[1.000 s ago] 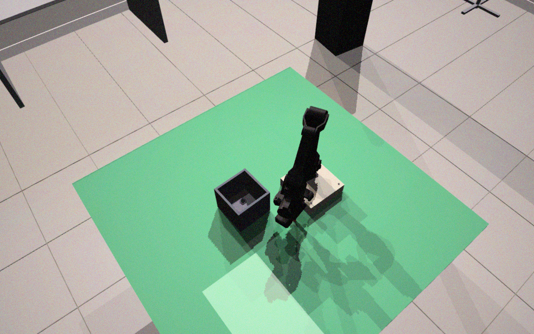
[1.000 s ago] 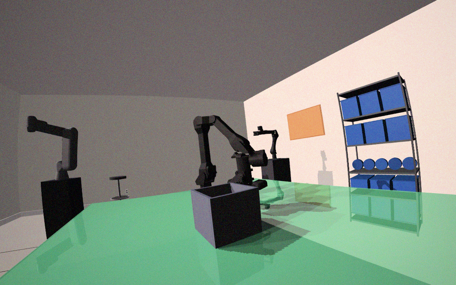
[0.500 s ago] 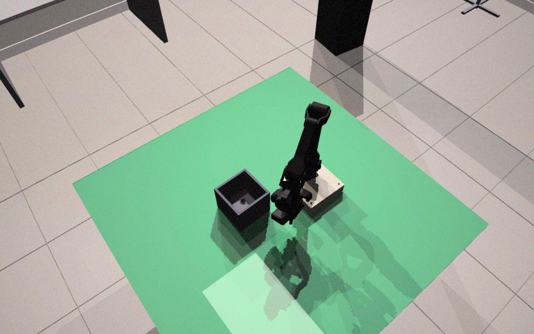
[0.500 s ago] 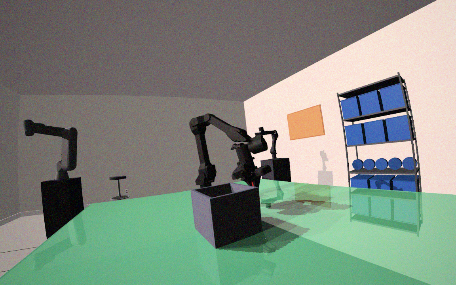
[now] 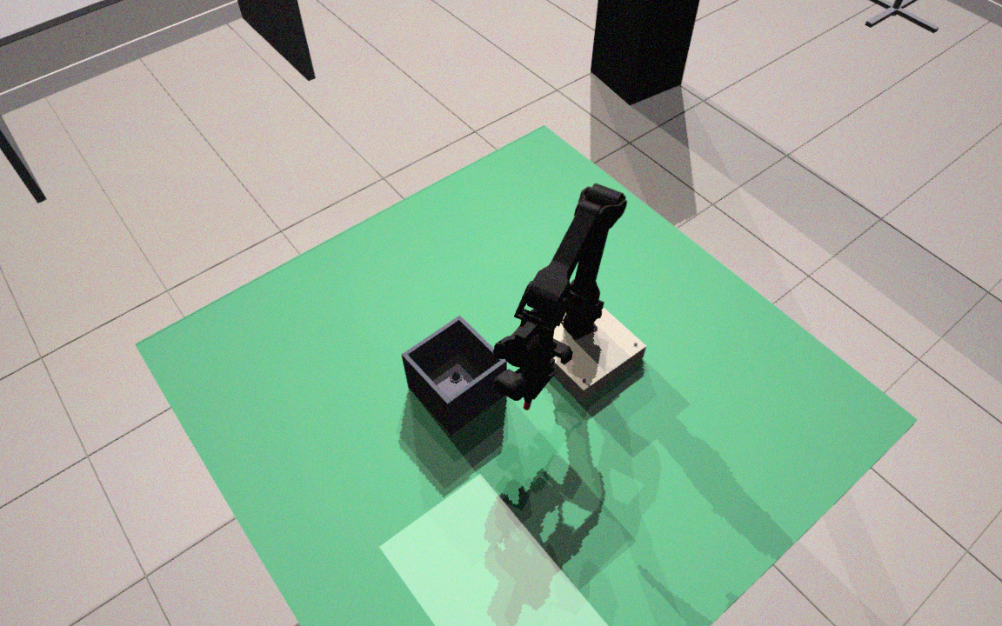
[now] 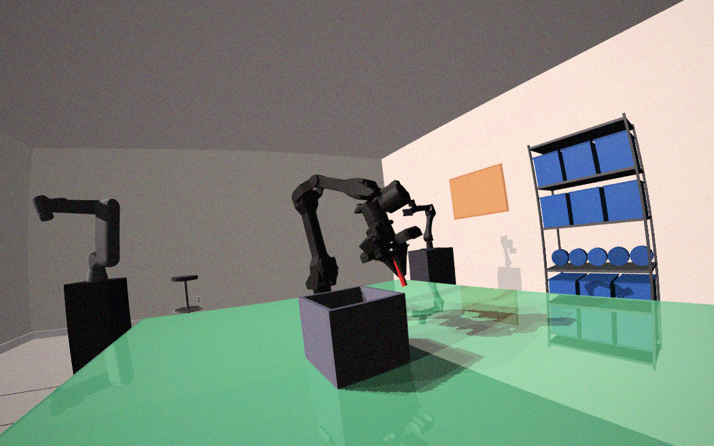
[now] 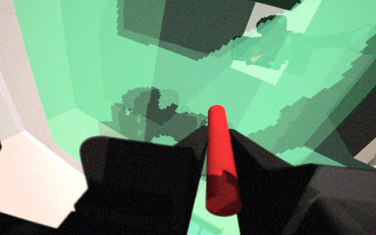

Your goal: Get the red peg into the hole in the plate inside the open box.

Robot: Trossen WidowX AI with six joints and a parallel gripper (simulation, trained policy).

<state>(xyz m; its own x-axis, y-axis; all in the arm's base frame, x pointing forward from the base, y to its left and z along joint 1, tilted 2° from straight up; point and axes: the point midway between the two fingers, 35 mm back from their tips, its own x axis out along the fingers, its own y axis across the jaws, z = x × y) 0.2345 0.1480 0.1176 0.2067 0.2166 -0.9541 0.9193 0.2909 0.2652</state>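
Now: gripper tip 80 mm short of the grey plate, 180 mm to the left of it and 100 mm above it. The rest, counted from my gripper tip: red peg 10 mm above.
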